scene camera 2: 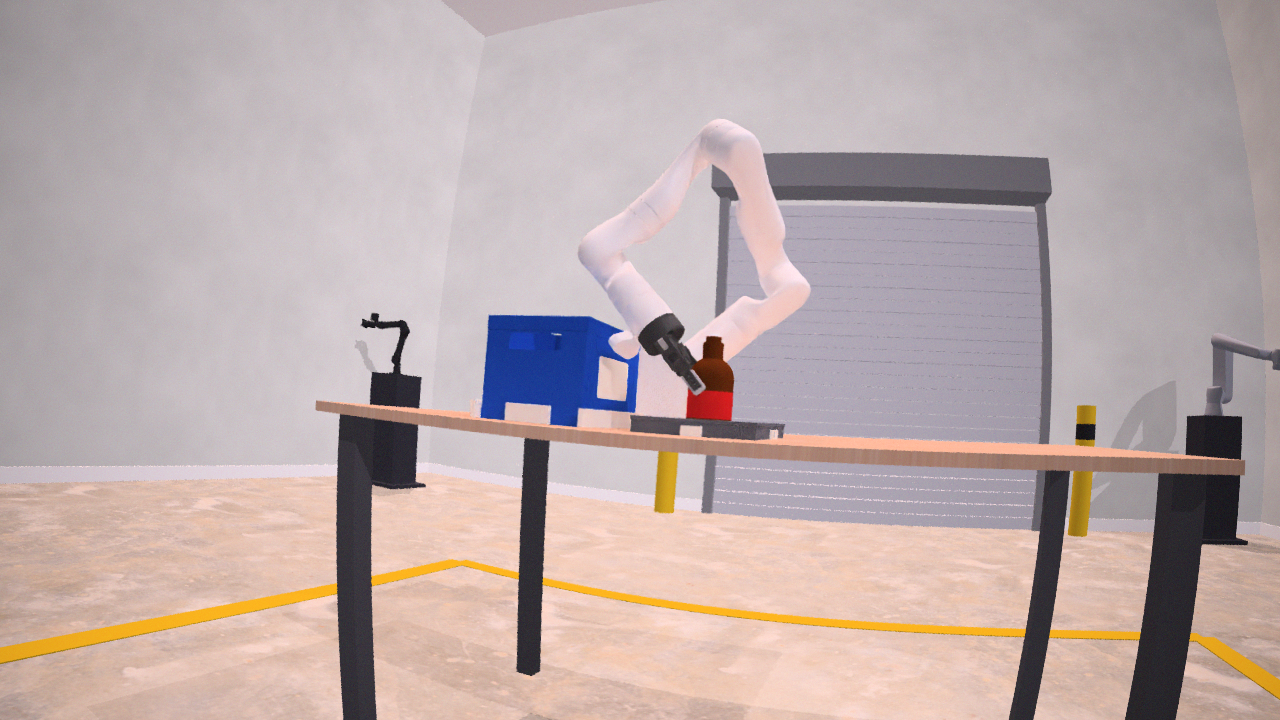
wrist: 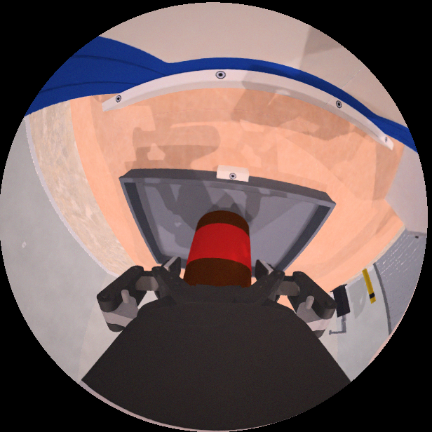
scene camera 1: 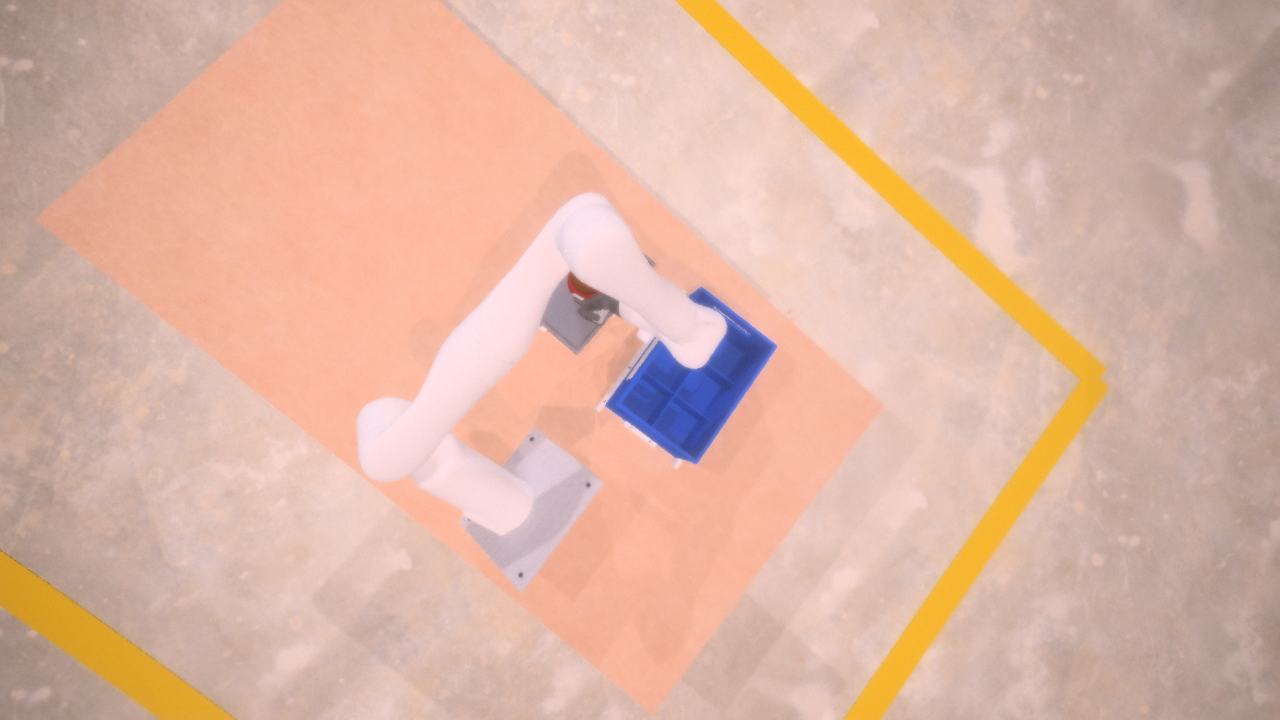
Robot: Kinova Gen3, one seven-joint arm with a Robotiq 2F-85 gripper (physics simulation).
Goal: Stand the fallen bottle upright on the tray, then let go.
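Pixels of known places: gripper, between the fingertips: [scene camera 2: 707, 395]; arm's base, origin of its link: [scene camera 1: 511, 505].
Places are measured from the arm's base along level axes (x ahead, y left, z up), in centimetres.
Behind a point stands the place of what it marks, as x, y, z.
Observation:
The brown bottle with a red label [scene camera 2: 709, 404] @(45.5, 18.4, -9.8) [wrist: 220, 245] stands upright on the grey tray [scene camera 2: 756, 431] @(54.0, 28.1, -13.4) [wrist: 170, 173]. In scene camera 1 a small part of the bottle [scene camera 1: 581, 285] @(38.9, 17.0, -3.7) shows beside the arm, over the tray [scene camera 1: 572, 333] @(32.2, 12.4, -14.2). My gripper [scene camera 2: 697, 387] @(42.1, 17.0, -8.3) [wrist: 217, 266] is open and tilted down toward the bottle from the crate side. Its fingers stand on either side of the bottle, with a gap showing between each finger and the bottle in the wrist view. The arm hides much of the bottle in scene camera 1.
A blue crate with compartments [scene camera 1: 651, 390] @(34.1, -7.7, -13.9) [scene camera 2: 537, 371] @(53.2, -8.3, -6.3) stands beside the tray, under part of the arm. White strips [wrist: 220, 75] run along the crate's foot. A white block [wrist: 232, 174] touches the tray's outer edge. The robot's grey base plate [scene camera 1: 563, 479] @(9.4, -3.5, 4.7) is on the table [scene camera 1: 268, 179] @(16.0, 74.9, -14.8).

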